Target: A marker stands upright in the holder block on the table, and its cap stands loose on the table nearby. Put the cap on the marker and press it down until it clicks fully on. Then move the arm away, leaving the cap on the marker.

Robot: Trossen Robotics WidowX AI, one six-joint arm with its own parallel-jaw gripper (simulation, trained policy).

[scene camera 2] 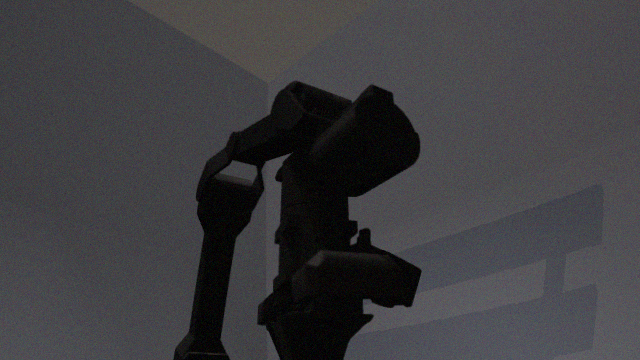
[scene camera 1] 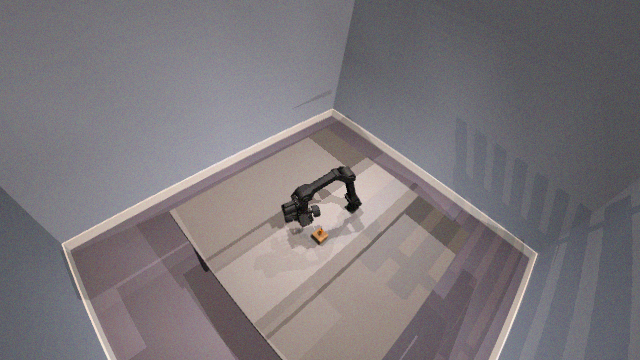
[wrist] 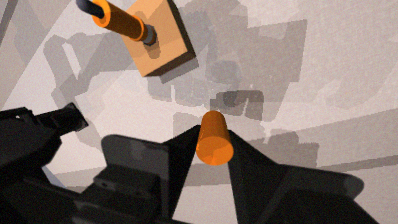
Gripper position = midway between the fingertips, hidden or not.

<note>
In view: the gripper (wrist: pixel 213 131) and an orange cap (wrist: pixel 214 146).
Scene camera 2 misses the orange cap: it is out of frame.
</note>
